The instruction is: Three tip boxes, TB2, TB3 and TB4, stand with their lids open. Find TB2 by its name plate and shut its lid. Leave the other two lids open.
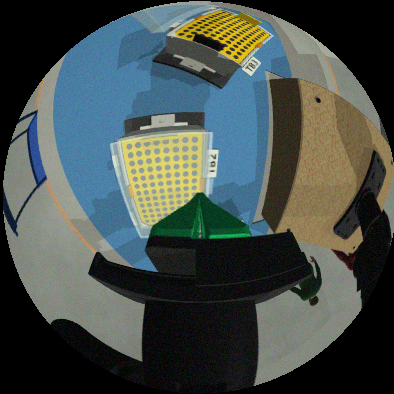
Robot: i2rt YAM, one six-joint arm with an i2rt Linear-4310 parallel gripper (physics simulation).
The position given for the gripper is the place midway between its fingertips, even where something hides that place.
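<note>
The view contains the gripper (199,197), along with a clear lid (158,172).
</note>
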